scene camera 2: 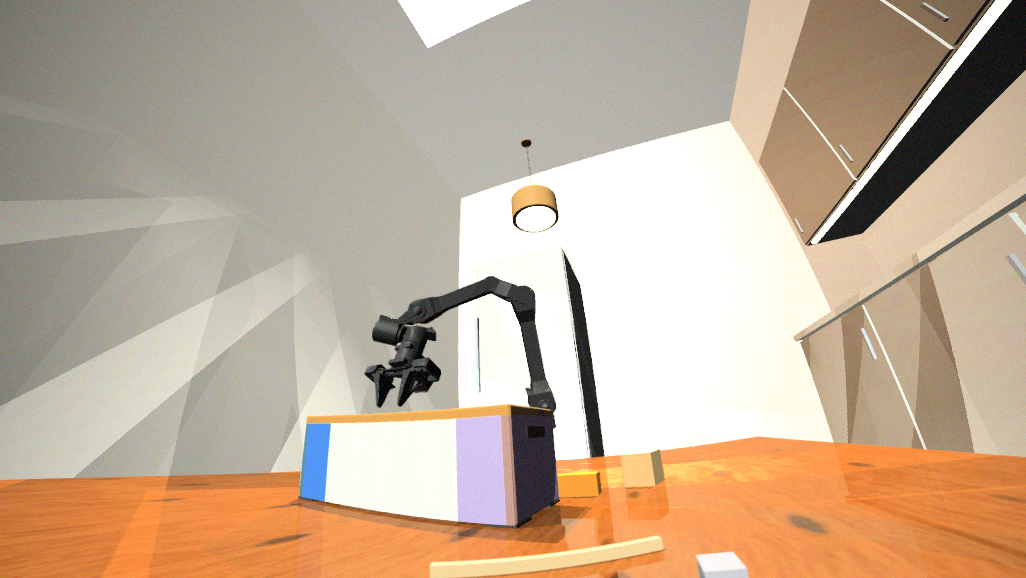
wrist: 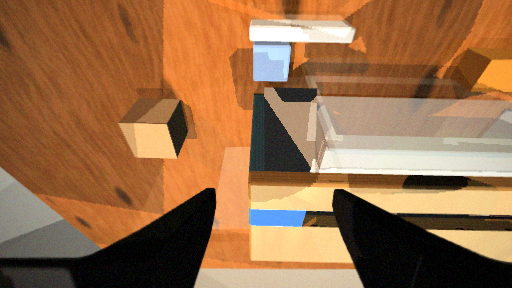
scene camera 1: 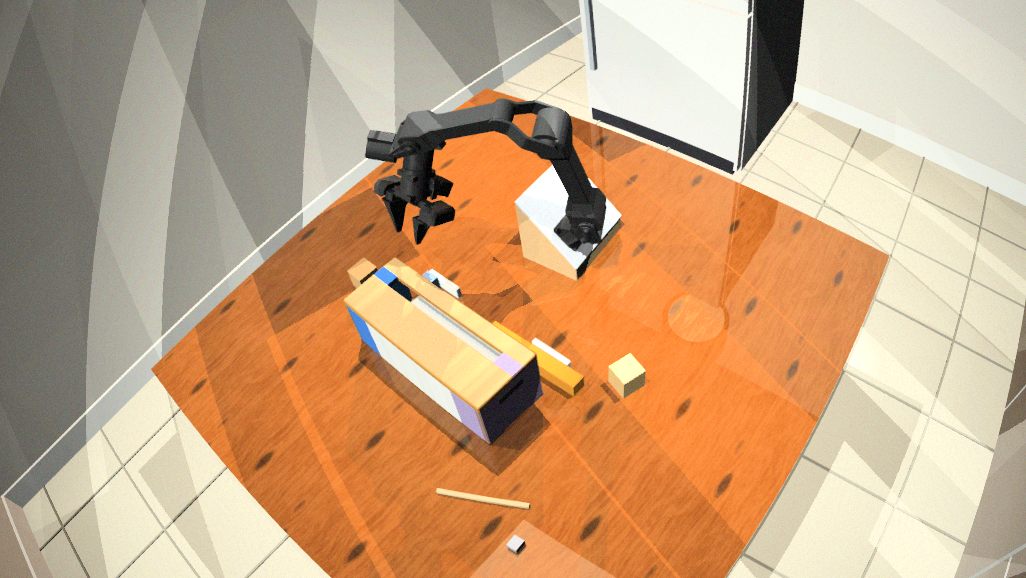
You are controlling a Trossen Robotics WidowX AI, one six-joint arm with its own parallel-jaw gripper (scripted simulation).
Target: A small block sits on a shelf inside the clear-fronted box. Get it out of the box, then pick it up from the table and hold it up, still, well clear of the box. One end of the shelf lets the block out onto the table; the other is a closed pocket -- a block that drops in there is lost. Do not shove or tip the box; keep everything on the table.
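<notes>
Scene camera 1 gives me my gripper (scene camera 1: 408,237), along with a box (scene camera 1: 486,379) and a yellow bar (scene camera 1: 550,368). My gripper is there again (scene camera 2: 388,406) in a view that also takes in the box (scene camera 2: 495,465), the yellow bar (scene camera 2: 582,484) and a tan cube (scene camera 2: 640,468). And in the wrist view I see a tan cube (wrist: 155,128), the box (wrist: 433,162) and my gripper (wrist: 274,196).
</notes>
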